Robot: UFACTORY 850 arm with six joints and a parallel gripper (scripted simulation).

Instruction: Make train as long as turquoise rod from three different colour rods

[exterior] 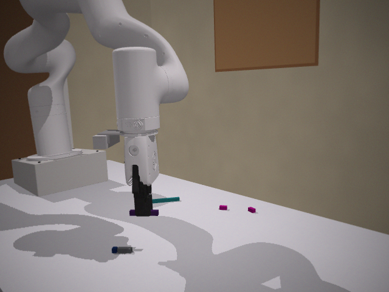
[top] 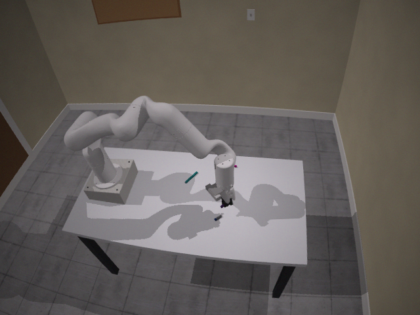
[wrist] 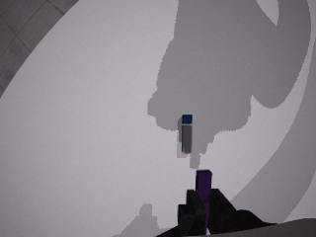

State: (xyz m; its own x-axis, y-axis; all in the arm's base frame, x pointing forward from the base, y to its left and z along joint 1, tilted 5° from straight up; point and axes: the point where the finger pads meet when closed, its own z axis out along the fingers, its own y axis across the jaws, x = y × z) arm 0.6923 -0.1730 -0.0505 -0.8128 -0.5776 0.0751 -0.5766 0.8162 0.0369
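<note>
My gripper is now 10 cm above the grey rod, 4 cm past it and 3 cm to the left of it. Also, from my hand: blue rod: 10 cm below, 5 cm behind, 4 cm to the right; purple rod: 2 cm below; turquoise rod: 25 cm to the left, 21 cm behind, 10 cm below.
</note>
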